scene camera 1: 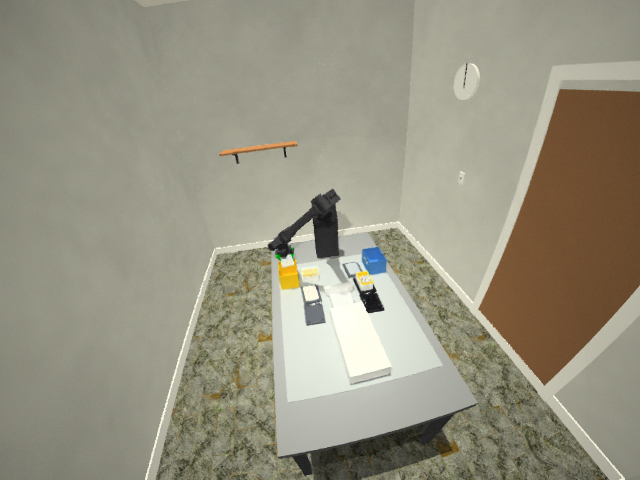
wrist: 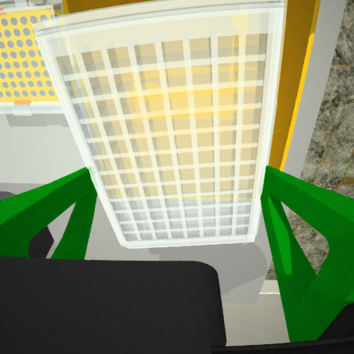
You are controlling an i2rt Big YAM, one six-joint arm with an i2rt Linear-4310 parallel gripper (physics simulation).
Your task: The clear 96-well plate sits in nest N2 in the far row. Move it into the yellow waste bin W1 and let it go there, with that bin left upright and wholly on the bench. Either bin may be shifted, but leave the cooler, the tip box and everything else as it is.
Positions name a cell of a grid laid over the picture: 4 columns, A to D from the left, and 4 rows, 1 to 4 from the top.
Labels:
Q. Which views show the long white box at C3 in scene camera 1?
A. Scene camera 1 only.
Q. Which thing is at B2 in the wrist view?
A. A clear 96-well plate.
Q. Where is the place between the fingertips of my gripper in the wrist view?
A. At C2

